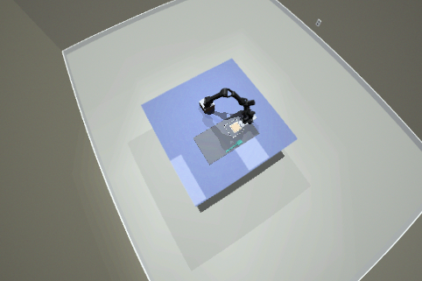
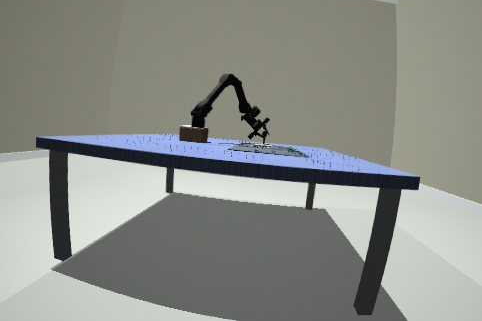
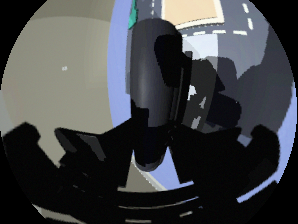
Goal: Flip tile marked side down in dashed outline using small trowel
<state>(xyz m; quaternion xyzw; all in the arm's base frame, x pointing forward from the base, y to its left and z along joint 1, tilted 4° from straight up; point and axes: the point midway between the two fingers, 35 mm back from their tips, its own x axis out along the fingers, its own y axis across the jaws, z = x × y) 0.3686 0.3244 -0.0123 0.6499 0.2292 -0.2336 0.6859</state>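
The teal trowel lies 14 cm ahead of my gripper tip, 30 cm to the right of it and 5 cm below it. From my gripper tip the other things lie so: dark mat (33 cm to the right, 7 cm below); small trowel (2 cm behind, 1 cm below); white tile (2 cm behind, 19 cm to the right, 5 cm below).
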